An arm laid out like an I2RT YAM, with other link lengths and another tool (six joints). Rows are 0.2 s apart.
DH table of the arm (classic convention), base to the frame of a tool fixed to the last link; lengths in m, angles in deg. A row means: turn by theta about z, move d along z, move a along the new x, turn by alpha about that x. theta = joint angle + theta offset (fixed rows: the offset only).
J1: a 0.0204  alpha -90  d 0.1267  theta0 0
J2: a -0.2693  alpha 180  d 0  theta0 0
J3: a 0.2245  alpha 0  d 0  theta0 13.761
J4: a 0.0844  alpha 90  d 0.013  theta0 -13.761
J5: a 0  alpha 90  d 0.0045  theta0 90
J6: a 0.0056  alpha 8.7  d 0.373  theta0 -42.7
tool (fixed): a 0  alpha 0  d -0.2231  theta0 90
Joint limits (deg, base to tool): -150..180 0..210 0..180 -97..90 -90..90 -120..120
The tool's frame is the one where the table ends.
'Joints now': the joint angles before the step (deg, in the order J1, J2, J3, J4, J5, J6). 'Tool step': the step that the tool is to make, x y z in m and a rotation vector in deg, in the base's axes. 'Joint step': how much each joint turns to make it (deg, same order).
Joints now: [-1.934, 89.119, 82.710, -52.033, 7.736, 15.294]
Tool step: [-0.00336, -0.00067, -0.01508, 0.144, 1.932, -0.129]
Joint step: [-0.176, 0.616, -2.458, 1.138, -0.089, -0.002]
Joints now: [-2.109, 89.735, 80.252, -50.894, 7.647, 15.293]
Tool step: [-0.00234, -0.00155, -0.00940, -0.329, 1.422, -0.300]
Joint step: [-0.088, 0.617, -1.324, 0.532, 0.437, 0.001]
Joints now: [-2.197, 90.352, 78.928, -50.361, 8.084, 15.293]
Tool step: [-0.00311, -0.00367, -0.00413, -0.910, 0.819, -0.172]
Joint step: [-0.264, 0.001, -0.966, 0.264, 0.790, -0.528]
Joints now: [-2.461, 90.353, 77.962, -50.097, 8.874, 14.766]
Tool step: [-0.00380, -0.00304, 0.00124, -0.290, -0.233, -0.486]
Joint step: [-0.439, -0.878, -0.704, 0.087, 0.269, -0.089]
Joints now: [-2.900, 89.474, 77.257, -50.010, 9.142, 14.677]
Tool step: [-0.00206, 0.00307, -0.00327, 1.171, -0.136, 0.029]
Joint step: [-0.001, -0.527, -1.141, 0.612, -1.055, 0.528]
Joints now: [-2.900, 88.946, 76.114, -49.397, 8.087, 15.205]
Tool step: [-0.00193, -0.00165, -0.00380, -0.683, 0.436, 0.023]
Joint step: [0.000, -0.089, -1.056, 0.618, 0.614, -0.350]
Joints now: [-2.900, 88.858, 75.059, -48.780, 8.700, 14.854]
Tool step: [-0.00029, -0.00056, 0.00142, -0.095, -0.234, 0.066]
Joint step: [-0.087, -0.264, 0.001, 0.000, 0.003, -0.176]
